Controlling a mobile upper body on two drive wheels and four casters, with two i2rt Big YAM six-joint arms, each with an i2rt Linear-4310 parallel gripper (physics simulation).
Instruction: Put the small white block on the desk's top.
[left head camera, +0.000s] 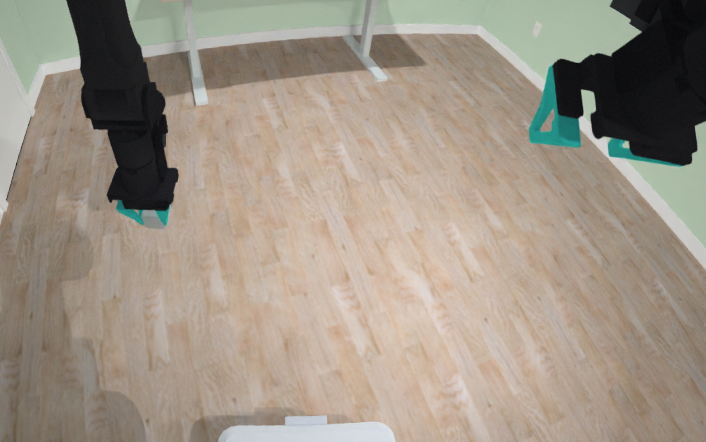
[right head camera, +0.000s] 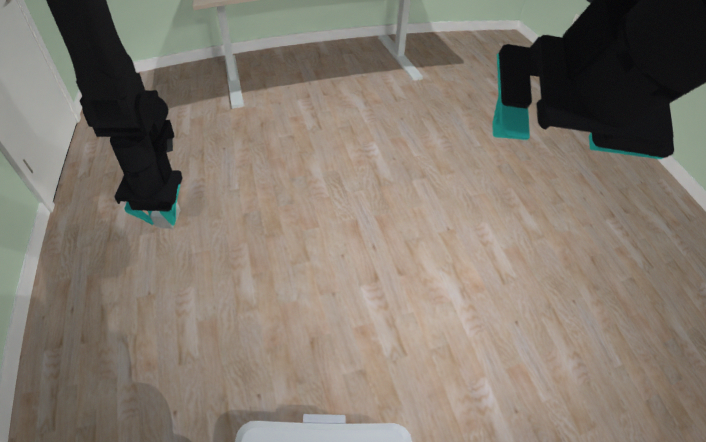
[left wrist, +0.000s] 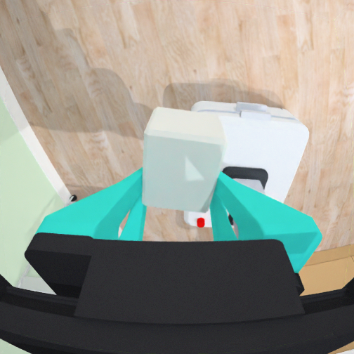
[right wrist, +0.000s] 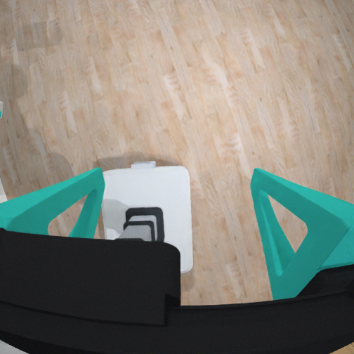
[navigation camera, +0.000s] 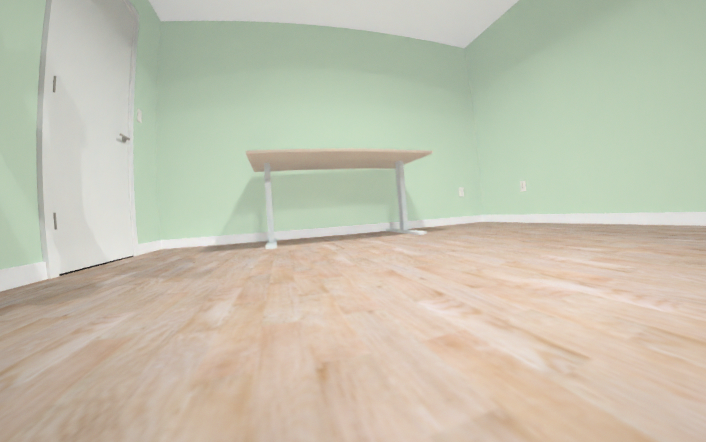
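Observation:
The small white block is held up above the floor between the teal fingers of my left gripper, which is shut on it. My right gripper is open, with its fingers wide apart and no object between them. The desk stands across the room against the far wall, with a light wooden top on grey legs. In the head views its legs and feet show at the top, with a sliver of the top's edge; the upper surface is hidden.
The robot's white base shows low in the head views and below the grippers in the wrist views. A white door is at the left. Tan objects lie at the lower right of the left wrist view.

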